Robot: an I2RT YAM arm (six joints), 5 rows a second.
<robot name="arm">
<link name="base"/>
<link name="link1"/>
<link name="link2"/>
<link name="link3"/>
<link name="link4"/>
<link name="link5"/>
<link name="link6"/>
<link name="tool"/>
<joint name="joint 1" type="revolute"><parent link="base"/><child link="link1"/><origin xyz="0 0 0.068"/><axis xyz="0 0 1"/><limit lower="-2.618" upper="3.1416"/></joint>
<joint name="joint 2" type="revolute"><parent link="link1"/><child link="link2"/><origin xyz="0.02 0.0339 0.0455"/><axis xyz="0 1 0"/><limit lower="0" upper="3.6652"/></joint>
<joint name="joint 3" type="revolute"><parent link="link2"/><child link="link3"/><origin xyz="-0.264 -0.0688 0"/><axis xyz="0 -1 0"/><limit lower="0" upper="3.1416"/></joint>
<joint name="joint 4" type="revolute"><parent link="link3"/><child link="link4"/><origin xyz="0.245 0.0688 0.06"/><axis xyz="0 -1 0"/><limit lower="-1.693" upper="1.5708"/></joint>
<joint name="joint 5" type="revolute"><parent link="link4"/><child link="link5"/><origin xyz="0.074 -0.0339 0.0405"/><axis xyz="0 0 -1"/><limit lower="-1.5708" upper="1.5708"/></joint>
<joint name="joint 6" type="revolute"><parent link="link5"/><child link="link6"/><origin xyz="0.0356 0 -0.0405"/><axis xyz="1 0 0"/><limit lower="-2.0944" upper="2.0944"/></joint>
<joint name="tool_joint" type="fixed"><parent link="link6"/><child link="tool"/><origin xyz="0 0 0" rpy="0 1.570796 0"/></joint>
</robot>
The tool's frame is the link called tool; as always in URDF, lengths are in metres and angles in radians.
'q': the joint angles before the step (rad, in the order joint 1, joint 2, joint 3, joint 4, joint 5, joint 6). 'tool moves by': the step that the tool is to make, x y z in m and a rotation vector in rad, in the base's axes. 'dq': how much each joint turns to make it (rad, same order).
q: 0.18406, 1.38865, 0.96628, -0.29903, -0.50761, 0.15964
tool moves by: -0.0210, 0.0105, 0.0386, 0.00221, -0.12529, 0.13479
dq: 0.04437, -0.10145, 0.04931, -0.07228, -0.05543, -0.08746
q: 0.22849, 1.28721, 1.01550, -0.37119, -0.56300, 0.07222
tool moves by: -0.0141, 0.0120, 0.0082, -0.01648, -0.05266, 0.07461
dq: 0.05500, -0.04454, -0.00612, -0.01384, 0.00141, -0.04162
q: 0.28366, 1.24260, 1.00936, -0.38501, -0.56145, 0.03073
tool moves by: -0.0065, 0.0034, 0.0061, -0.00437, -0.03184, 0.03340
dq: 0.01853, -0.02287, 0.00338, -0.00934, -0.00453, -0.02305
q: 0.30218, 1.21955, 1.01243, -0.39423, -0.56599, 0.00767
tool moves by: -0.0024, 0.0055, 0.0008, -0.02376, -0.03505, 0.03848
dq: 0.02306, -0.00162, 0.00134, 0.00015, 0.00613, -0.04291
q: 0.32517, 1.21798, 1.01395, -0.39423, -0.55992, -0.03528
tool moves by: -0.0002, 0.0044, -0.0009, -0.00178, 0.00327, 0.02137
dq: 0.01525, 0.00781, 0.00334, -0.00171, -0.00470, -0.00469
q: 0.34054, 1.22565, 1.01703, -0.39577, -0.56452, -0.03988
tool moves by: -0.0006, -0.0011, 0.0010, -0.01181, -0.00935, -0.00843
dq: -0.00158, -0.00452, 0.00165, -0.00617, 0.01374, -0.00923
